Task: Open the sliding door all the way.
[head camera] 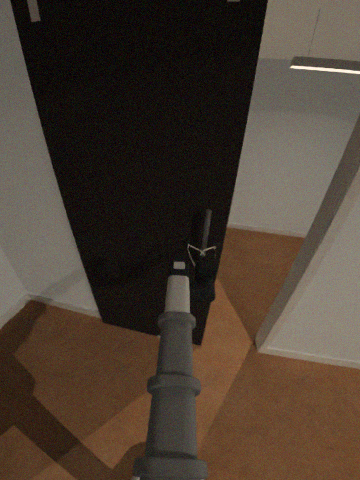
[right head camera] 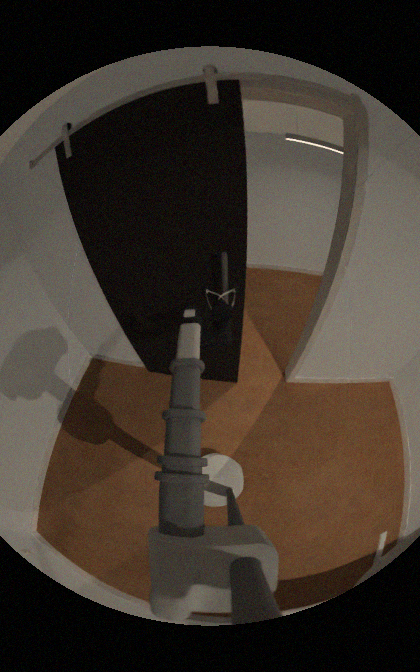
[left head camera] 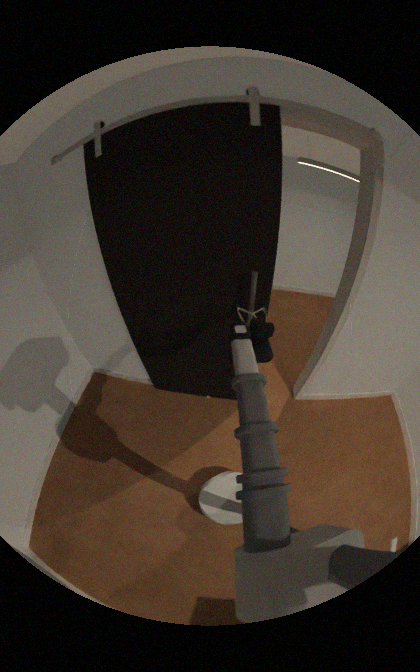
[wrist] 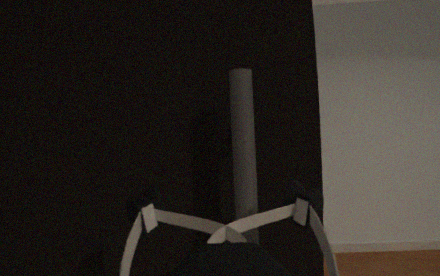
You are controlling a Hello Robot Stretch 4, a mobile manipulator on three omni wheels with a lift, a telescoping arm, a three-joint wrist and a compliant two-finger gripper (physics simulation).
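Seen in the pictures: gripper, between the fingertips: (head camera: 201, 240) (right head camera: 219, 284) (left head camera: 248, 302) (wrist: 224, 199); robot's base, origin of its link: (right head camera: 215, 478) (left head camera: 227, 496).
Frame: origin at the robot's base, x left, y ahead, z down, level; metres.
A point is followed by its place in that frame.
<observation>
The sliding door (head camera: 145, 125) @(z -1.536, x 0.163, y 0.933 m) (left head camera: 185, 215) @(z -1.465, x 0.168, y 0.934 m) (right head camera: 155, 200) @(z -1.475, x 0.150, y 0.931 m) (wrist: 100, 100) @(z -1.214, x 0.077, y 0.918 m) is a tall black panel hung from a rail. An opening shows between its right edge and the right door post. A grey vertical bar handle (head camera: 206, 225) @(z -1.155, x -0.116, y 0.813 m) (left head camera: 254, 287) @(z -1.152, x -0.123, y 0.813 m) (right head camera: 224, 265) @(z -1.168, x -0.121, y 0.813 m) (wrist: 243, 135) @(z -1.153, x -0.119, y 0.812 m) stands near the door's right edge. My gripper (head camera: 202, 246) @(z -1.094, x -0.095, y 0.779 m) (left head camera: 252, 309) @(z -1.094, x -0.095, y 0.779 m) (right head camera: 220, 291) @(z -1.094, x -0.095, y 0.779 m) (wrist: 224, 199) @(z -1.094, x -0.095, y 0.779 m) is open at the lower part of the handle, with one finger on each side of it. In the wrist view the bar lies a little right of the middle between the fingertips. The bar's lower end is hidden behind the gripper.
The door post (head camera: 310, 240) @(z -1.051, x -0.714, y 0.903 m) (left head camera: 362, 225) @(z -1.528, x -0.708, y 0.870 m) (right head camera: 347, 200) @(z -1.521, x -0.707, y 0.866 m) stands right of the opening, with a white wall beyond it. The rail (left head camera: 175, 106) @(z -2.033, x 0.183, y 0.953 m) (right head camera: 150, 91) @(z -2.036, x 0.108, y 0.938 m) runs on left past the door. A side wall (left head camera: 30, 310) @(z -1.073, x 1.597, y 0.994 m) stands at the left. A white disc (left head camera: 220, 487) @(z -0.187, x 0.055, y 0.083 m) (right head camera: 225, 472) @(z -0.187, x -0.080, y 0.055 m) is on the brown floor beside my arm.
</observation>
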